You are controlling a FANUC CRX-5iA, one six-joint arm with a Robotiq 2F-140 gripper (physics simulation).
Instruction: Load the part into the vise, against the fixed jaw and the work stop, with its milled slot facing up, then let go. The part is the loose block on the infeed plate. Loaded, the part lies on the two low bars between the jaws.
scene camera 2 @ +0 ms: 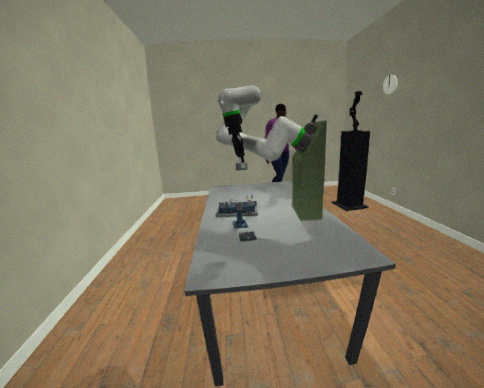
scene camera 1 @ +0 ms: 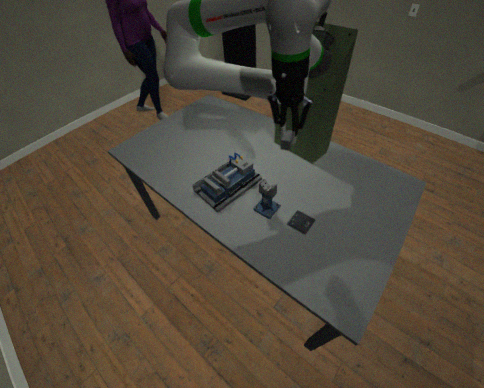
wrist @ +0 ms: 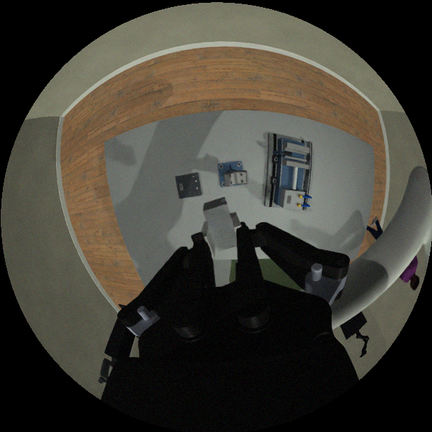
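Where they show: gripper, between the fingertips: (scene camera 2: 242, 167) (scene camera 1: 288, 141); arm's base, origin of its link: (scene camera 2: 307, 142) (scene camera 1: 315, 60).
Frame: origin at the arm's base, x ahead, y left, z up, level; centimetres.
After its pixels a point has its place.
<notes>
The part, a light grey block (scene camera 1: 287, 140) {z -9.0, x 48.3, y 12.6 cm} (scene camera 2: 241, 166) (wrist: 219, 221), is between the fingertips of my gripper (scene camera 1: 289, 131) {z -11.5, x 45.2, y 11.6 cm} (scene camera 2: 242, 160) {z -11.5, x 45.2, y 11.6 cm} (wrist: 222, 225), which is shut on it. It hangs high above the table, away from the vise. Which way its milled slot faces is not clear. The vise (scene camera 1: 230, 174) (scene camera 2: 237, 207) (wrist: 286, 172), blue and grey on a railed base, stands on the table; in the wrist view it is right of the part and farther off. The low bars are too small to make out. The dark infeed plate (scene camera 1: 301, 222) {z -48.7, x 47.1, y 23.3 cm} (scene camera 2: 247, 236) {z -48.7, x 46.6, y 24.1 cm} (wrist: 188, 185) lies with no block on it.
A small stand with a blue base (scene camera 1: 267, 208) {z -47.3, x 49.8, y 7.4 cm} (scene camera 2: 240, 224) {z -47.8, x 48.3, y 9.1 cm} (wrist: 223, 167) and a grey top stands between the vise and the infeed plate. A tall green pedestal (scene camera 1: 330, 95) {z -10.9, x 6.2, y 11.5 cm} (scene camera 2: 308, 185) {z -25.8, x 4.4, y 11.9 cm} (wrist: 270, 272) rises from the table (scene camera 1: 350, 210) {z -49.6, x 28.0, y 39.1 cm} (scene camera 2: 290, 255) {z -49.5, x 29.9, y 47.0 cm}. A person (scene camera 1: 142, 55) stands beyond the table.
</notes>
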